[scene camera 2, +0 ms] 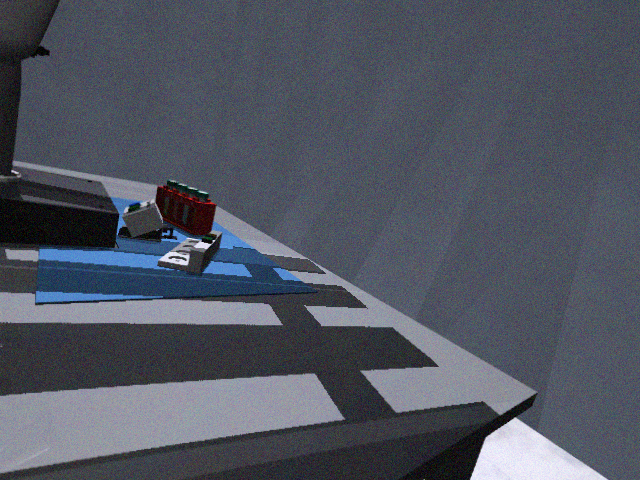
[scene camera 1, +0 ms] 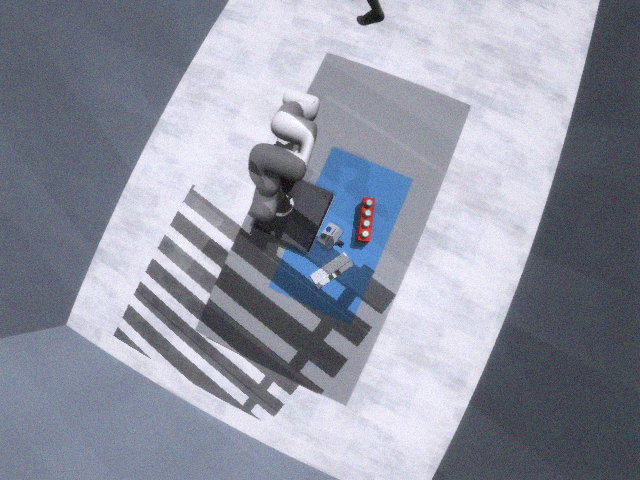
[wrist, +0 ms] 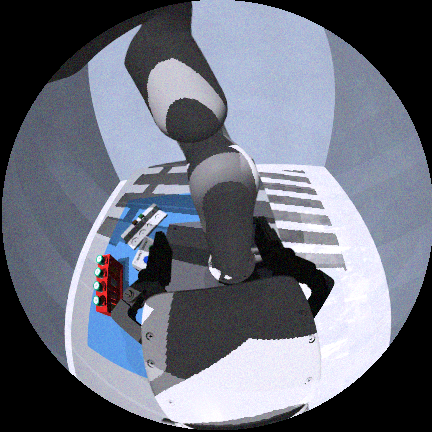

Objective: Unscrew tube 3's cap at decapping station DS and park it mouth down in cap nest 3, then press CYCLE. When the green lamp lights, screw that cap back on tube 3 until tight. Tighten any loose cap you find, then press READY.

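Frame: origin at the arm's base, x right, y down, z ahead, level; centimetres.
Seen in the pictures: gripper, fingertip midpoint: (wrist: 211, 234); arm's base at its link origin: (scene camera 1: 281, 204) (wrist: 231, 262).
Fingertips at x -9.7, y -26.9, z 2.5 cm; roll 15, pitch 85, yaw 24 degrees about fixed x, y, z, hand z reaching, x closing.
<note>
Offsets run from my fingertips to a thing's top centre. Level surfaces: height alone.
A red tube rack (scene camera 1: 359, 224) (scene camera 2: 186, 213) (wrist: 114, 282) stands on the blue mat @[dy +35.5 cm] (scene camera 1: 356, 176) (scene camera 2: 109, 259) (wrist: 109, 342). It holds a row of green-capped tubes @[dx +5.2, dy +23.4, dz +41.3 cm] (scene camera 1: 367, 218) (wrist: 97, 278), all with caps on; I cannot read which is tube 3. A grey button box @[dx +16.2, dy +27.1, dz +26.1 cm] (scene camera 1: 330, 234) (scene camera 2: 142, 218) (wrist: 142, 257) with a green and a blue button sits beside the rack. A pale cap nest tray @[dx +32.7, dy +30.2, dz +32.7 cm] (scene camera 1: 331, 270) (scene camera 2: 191, 251) (wrist: 142, 225) lies further along the mat. My gripper (wrist: 211, 234) is open and empty, high above the table, pointing back at my own arm, well apart from the rack.
A black box (scene camera 1: 310, 211) (scene camera 2: 96, 214) stands at the mat's edge near my base. A small dark fixture (scene camera 1: 339, 244) (scene camera 2: 168, 233) sits next to the button box. Striped shadows cross the grey table @[dy +35.8 cm] (scene camera 1: 390, 110) (scene camera 2: 223, 410). A dark figure (scene camera 1: 370, 16) shows at the top edge of the floor.
</note>
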